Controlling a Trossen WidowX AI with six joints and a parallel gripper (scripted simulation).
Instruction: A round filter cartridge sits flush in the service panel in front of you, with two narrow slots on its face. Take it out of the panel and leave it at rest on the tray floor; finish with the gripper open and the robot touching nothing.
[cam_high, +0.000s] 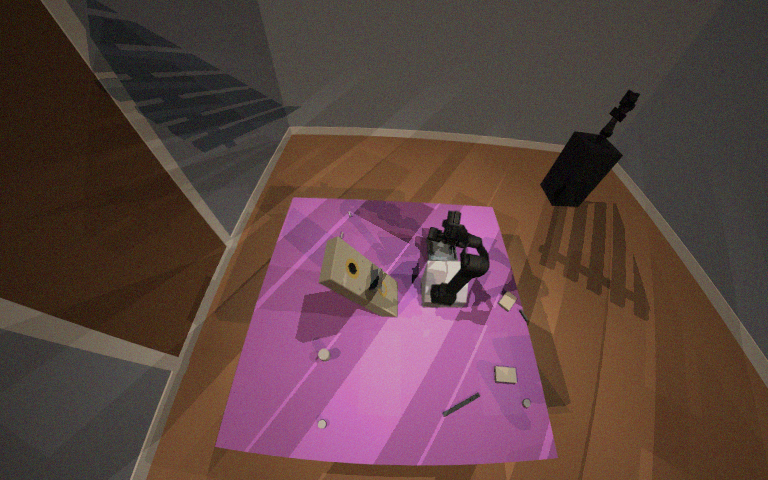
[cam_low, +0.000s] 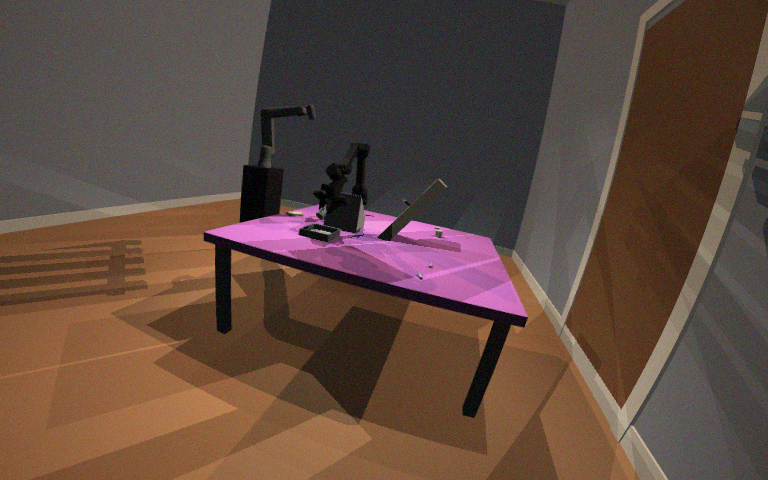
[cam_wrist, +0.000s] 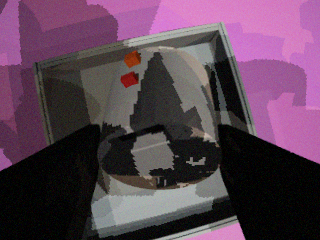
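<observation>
Right now my gripper tip is 100 mm above the dark tray. The rest, counted from my gripper tip: round grey filter cartridge: right at my gripper tip.
</observation>
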